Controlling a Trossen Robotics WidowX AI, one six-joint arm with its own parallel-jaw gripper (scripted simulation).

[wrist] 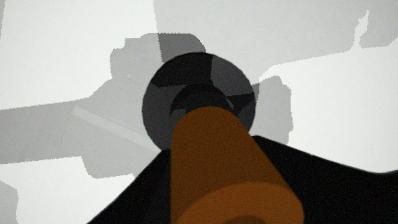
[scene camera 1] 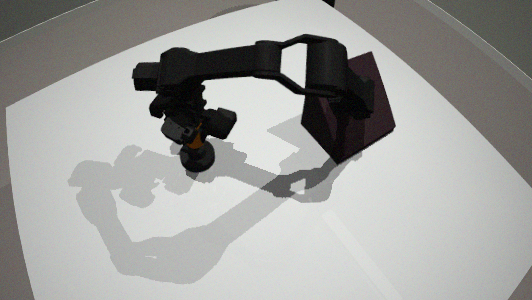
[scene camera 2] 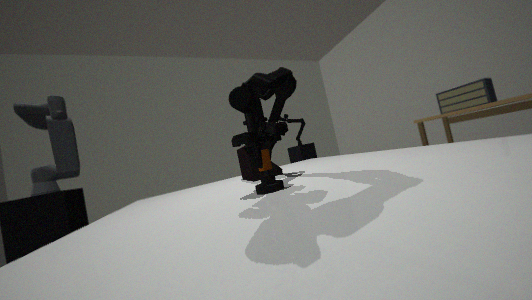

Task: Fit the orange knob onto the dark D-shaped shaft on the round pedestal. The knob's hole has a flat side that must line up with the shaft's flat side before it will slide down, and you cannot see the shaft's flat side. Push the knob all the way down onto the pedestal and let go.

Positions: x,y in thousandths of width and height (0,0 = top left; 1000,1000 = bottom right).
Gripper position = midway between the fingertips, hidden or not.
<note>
My gripper (scene camera 1: 367,462) carries an orange knob (wrist: 541,734). Also in view: a dark pedestal (scene camera 1: 379,532).
My gripper is seen too in the wrist view (wrist: 531,672) and in scene camera 2 (scene camera 2: 499,555). The dark pedestal shows as well in the wrist view (wrist: 479,364).
</note>
